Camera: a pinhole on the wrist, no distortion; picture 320 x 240 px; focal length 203.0 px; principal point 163.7 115.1 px. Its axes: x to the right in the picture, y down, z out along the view. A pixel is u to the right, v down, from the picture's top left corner.
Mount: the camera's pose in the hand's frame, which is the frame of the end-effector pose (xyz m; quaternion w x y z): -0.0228 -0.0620 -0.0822 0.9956 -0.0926 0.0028 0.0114
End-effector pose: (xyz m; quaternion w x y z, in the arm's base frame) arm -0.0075 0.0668 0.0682 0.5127 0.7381 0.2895 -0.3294
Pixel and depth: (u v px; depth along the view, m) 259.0 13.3 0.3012
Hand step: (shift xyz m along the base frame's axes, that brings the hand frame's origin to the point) -0.0859 -0.1704 -0.2442
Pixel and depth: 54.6 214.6 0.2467
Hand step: -0.0471 -0.1763 0.1437
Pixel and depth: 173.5 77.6 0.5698
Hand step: -0.1342 -0.4518 -0.1688
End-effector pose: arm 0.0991 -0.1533 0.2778 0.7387 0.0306 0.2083 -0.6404
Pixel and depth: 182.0 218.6 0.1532
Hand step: 0.0550 0.0005 0.0431
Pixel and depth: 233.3 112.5 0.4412
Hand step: 0.1229 -0.2279 0.2712
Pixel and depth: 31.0 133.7 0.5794
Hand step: 0.1767 0.2399 0.5572
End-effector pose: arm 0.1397 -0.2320 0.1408 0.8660 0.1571 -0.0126 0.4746
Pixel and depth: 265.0 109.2 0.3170
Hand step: 0.1118 0.0420 0.2394
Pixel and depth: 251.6 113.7 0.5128
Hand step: 0.1359 0.0620 0.4431
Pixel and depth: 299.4 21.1 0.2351
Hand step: 0.1978 0.0039 0.1512
